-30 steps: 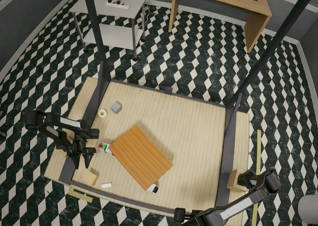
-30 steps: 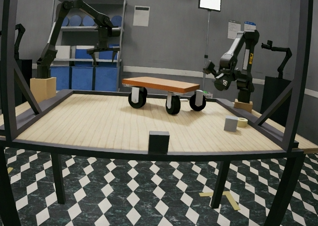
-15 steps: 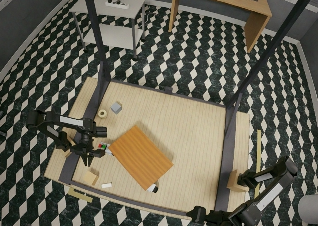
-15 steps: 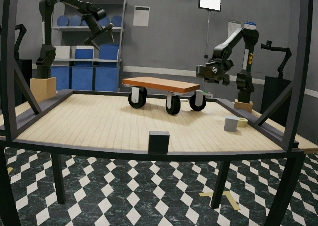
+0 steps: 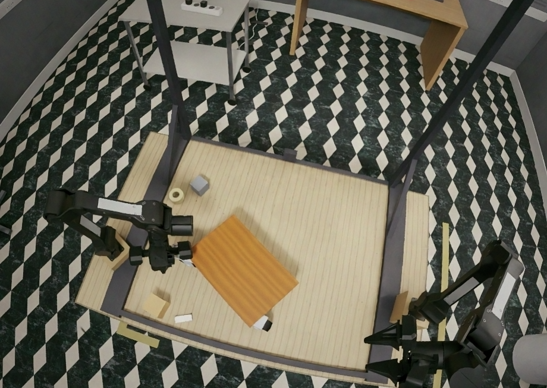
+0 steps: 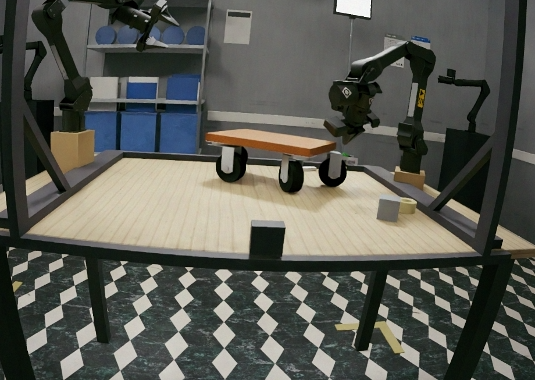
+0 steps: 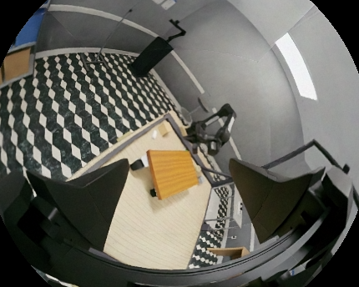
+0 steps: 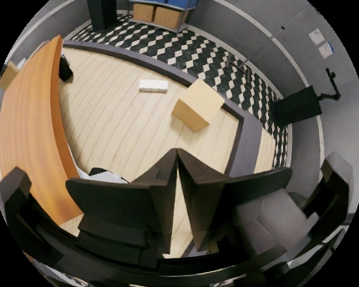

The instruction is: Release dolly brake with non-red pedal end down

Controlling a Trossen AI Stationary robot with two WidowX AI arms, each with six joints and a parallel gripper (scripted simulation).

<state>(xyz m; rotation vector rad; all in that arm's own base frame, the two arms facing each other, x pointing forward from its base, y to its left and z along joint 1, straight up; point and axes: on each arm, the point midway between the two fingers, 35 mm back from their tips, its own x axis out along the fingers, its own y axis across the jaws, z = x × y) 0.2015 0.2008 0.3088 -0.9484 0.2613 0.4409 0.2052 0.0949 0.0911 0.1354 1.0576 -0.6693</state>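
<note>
The brake pedal is 60 mm below my right hand, 60 mm behind it and 10 mm to the left of it. The rest, counted from my right hand: small white block 140 mm below, 140 mm ahead, 80 mm to the left; grey cube 340 mm behind, 120 mm below.
</note>
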